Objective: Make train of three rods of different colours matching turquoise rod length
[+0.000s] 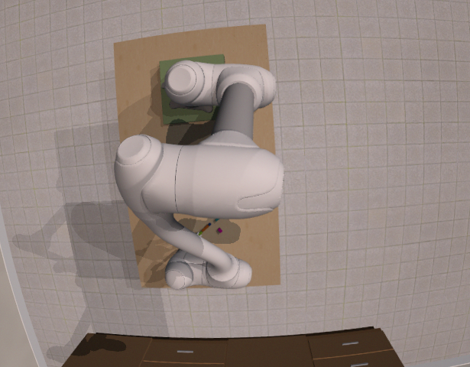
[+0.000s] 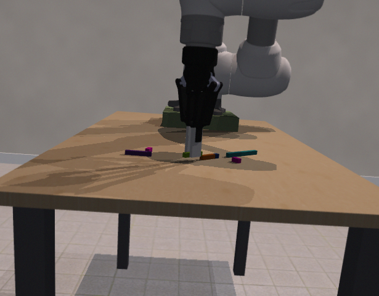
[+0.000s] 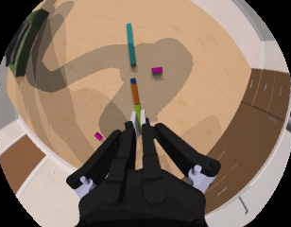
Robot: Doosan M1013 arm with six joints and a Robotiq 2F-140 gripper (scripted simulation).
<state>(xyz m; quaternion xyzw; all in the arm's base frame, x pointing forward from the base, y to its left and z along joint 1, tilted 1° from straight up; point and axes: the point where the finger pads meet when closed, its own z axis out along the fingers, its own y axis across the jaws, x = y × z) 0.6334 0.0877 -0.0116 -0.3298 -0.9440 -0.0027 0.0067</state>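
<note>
The orange rod is 40 mm behind my hand, 30 mm to the left of it and 40 mm below it. From my hand the other things lie so: blue rod (60 mm behind, 50 mm to the left, 40 mm below); lime rod (30 mm below); purple rod (120 mm to the right, 40 mm below).
</note>
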